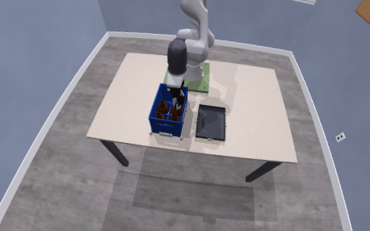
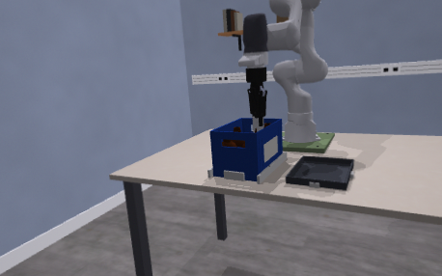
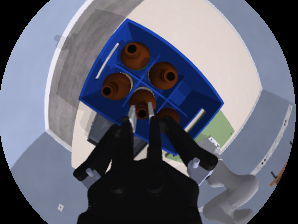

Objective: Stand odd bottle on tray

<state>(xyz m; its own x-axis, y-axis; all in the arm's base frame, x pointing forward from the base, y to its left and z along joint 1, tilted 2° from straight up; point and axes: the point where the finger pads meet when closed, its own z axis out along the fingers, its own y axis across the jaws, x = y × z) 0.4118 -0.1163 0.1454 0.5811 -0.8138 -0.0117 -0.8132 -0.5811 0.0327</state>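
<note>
The blue crate is 10 mm behind my hand, 40 mm to the right of it and 90 mm below it. The rest, counted from my hand: dark tray (30 mm ahead, 230 mm to the left, 160 mm below); then bottle (90 mm behind, 20 mm to the left, 90 mm below).
</note>
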